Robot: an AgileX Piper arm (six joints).
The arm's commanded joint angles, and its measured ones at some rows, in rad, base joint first. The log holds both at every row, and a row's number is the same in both.
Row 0, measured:
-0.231 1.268 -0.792 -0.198 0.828 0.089
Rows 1 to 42, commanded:
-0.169 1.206 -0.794 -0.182 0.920 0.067
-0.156 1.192 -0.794 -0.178 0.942 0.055
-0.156 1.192 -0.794 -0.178 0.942 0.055
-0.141 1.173 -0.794 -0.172 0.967 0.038
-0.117 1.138 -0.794 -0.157 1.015 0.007
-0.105 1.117 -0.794 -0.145 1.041 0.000
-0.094 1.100 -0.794 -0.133 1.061 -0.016
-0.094 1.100 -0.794 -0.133 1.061 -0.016
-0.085 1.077 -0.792 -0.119 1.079 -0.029
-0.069 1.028 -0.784 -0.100 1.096 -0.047
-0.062 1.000 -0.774 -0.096 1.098 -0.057
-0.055 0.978 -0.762 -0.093 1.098 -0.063
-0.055 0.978 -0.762 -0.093 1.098 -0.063
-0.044 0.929 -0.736 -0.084 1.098 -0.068
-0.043 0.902 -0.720 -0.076 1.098 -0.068
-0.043 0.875 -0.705 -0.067 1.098 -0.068
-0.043 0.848 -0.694 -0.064 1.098 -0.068
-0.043 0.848 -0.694 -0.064 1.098 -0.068
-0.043 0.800 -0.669 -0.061 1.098 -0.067
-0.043 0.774 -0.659 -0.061 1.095 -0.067
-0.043 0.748 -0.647 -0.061 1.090 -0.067
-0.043 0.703 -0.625 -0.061 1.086 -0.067
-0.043 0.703 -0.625 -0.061 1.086 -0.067
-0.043 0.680 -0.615 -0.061 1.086 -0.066
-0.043 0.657 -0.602 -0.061 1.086 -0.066
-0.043 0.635 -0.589 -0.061 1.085 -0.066
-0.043 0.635 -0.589 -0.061 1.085 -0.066
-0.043 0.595 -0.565 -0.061 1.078 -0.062
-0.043 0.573 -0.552 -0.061 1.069 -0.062
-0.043 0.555 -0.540 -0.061 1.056 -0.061
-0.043 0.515 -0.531 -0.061 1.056 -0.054
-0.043 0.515 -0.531 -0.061 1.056 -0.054
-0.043 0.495 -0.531 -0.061 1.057 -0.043
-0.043 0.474 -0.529 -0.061 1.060 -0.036
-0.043 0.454 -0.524 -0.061 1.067 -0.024
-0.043 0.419 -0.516 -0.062 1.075 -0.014
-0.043 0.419 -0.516 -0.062 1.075 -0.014
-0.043 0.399 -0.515 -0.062 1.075 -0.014
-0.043 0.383 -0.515 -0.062 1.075 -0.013
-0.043 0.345 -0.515 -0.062 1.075 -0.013
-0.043 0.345 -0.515 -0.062 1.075 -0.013
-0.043 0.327 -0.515 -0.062 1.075 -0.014
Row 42, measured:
-0.046 0.374 -0.519 -0.065 1.079 -0.019
